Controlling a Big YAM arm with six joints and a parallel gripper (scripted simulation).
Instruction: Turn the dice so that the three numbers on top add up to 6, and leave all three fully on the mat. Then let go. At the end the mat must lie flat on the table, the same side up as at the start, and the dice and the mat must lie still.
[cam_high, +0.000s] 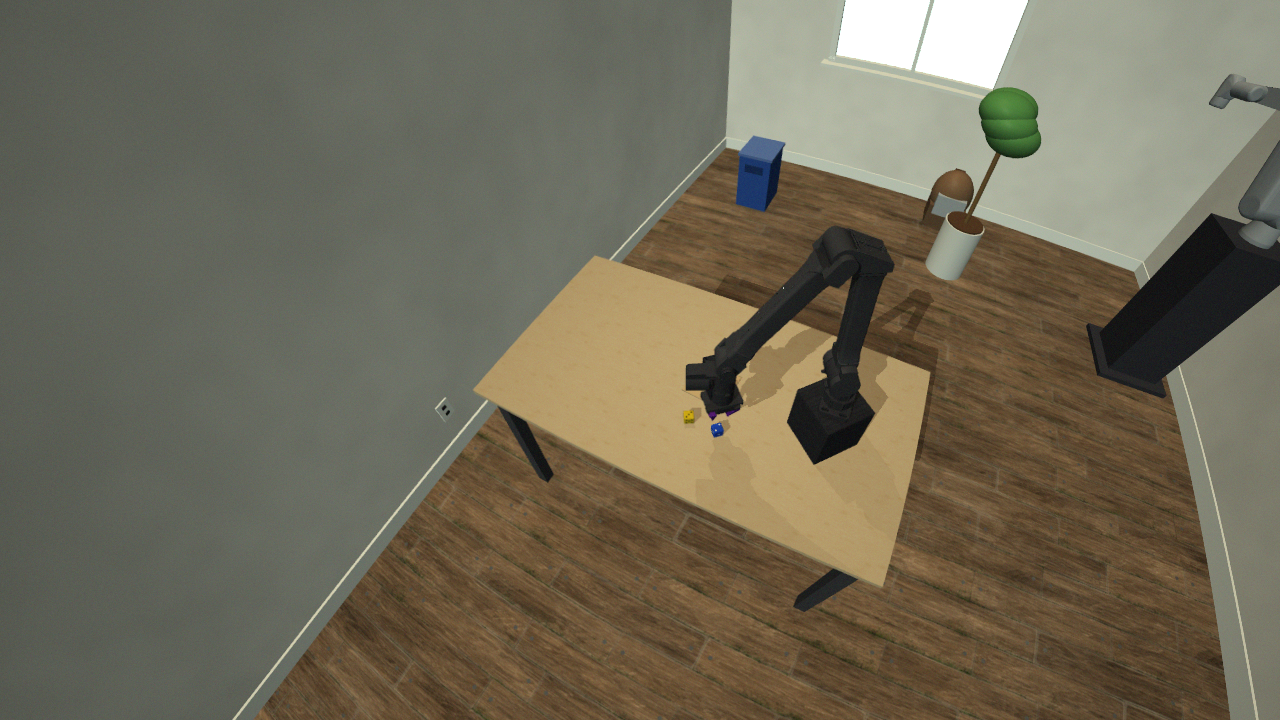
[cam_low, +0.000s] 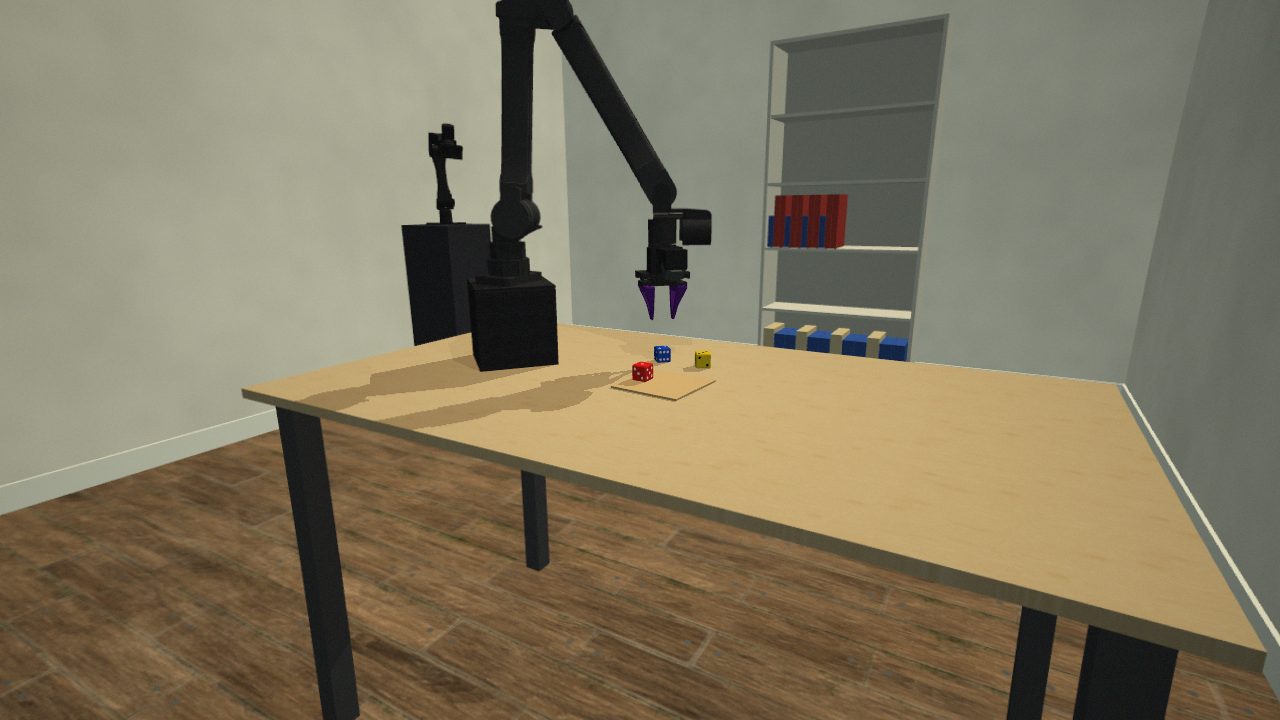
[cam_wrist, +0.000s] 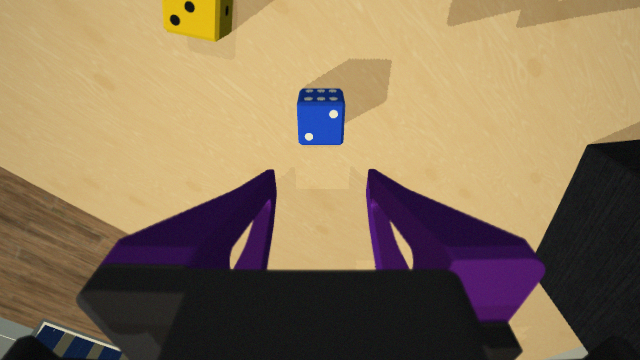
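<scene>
Right now my hand is 8 cm above the blue die. Also, from my hand: red die: 16 cm to the right, 8 cm below, 3 cm ahead; yellow die: 9 cm ahead, 8 cm below, 1 cm to the right; tan mat: 16 cm to the right, 10 cm below, 8 cm ahead.
</scene>
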